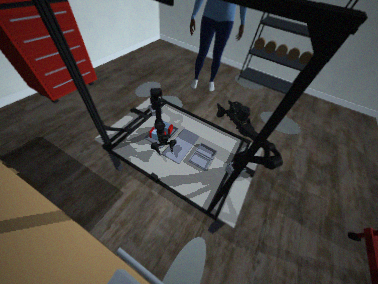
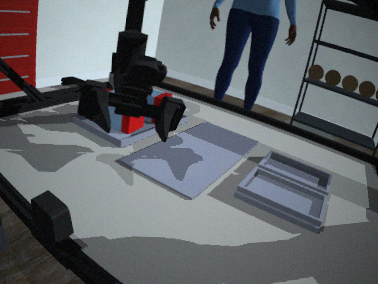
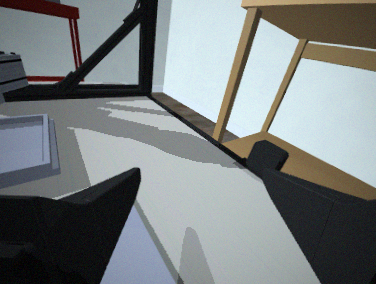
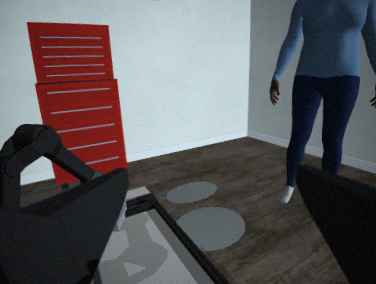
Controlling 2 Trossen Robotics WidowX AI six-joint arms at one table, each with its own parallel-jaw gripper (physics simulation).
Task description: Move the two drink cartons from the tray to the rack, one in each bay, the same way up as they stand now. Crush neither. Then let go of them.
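Frame: origin at the left arm's base, x ahead, y left, z up, level; centimetres.
Where they show: left gripper, between the fingertips: [image 1: 166, 154] [image 2: 137, 135] [image 3: 202, 173]; right gripper, between the fingertips: [image 1: 222, 102] [image 4: 211, 174].
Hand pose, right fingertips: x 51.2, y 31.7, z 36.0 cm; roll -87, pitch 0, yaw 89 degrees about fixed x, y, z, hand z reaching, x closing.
Things, the pixels of their top centre, and the offset from my right fingertips. "spot": a spot on its surface instead.
- grey tray, centre of its top: [image 2: 132, 115] [image 1: 162, 132] dy -36.4, dx -22.0, dz -40.0 cm
- front carton, centre of its top: [image 2: 117, 96] [image 1: 157, 131] dy -41.3, dx -19.5, dz -34.2 cm
- back carton, a spot on its surface: [image 1: 169, 128] spot: dy -30.7, dx -19.5, dz -34.2 cm
- grey rack, centre of its top: [image 2: 292, 179] [image 1: 203, 155] dy -14.5, dx +12.7, dz -39.6 cm
- small black block, a spot on its surface: [image 2: 51, 215] spot: dy -56.6, dx +17.3, dz -36.3 cm
Two blue drink cartons with red ends stand side by side on the grey tray [image 2: 122, 142], partly hidden by the left arm. The front carton [image 2: 132, 124] [image 1: 154, 134] shows more of its red end than the back carton [image 2: 162, 98] [image 1: 169, 128]. My left gripper [image 1: 166, 149] [image 2: 136, 135] [image 3: 202, 173] is open and empty, in front of the cartons toward the flat grey panel [image 1: 175, 153] [image 2: 220, 160]. The grey rack [image 2: 277, 209] [image 3: 53, 150] lies beyond the panel; both its bays are empty. My right gripper [image 1: 225, 106] [image 4: 211, 174] is open and empty, raised beyond the table's back edge.
A black frame surrounds the table, with upright posts at its sides. A small black block [image 2: 51, 215] [image 3: 268, 156] sits on the near rail. A person [image 1: 215, 40] [image 4: 327, 75] stands behind the table. A red cabinet [image 1: 47, 47] and a shelf unit [image 1: 277, 80] stand farther back.
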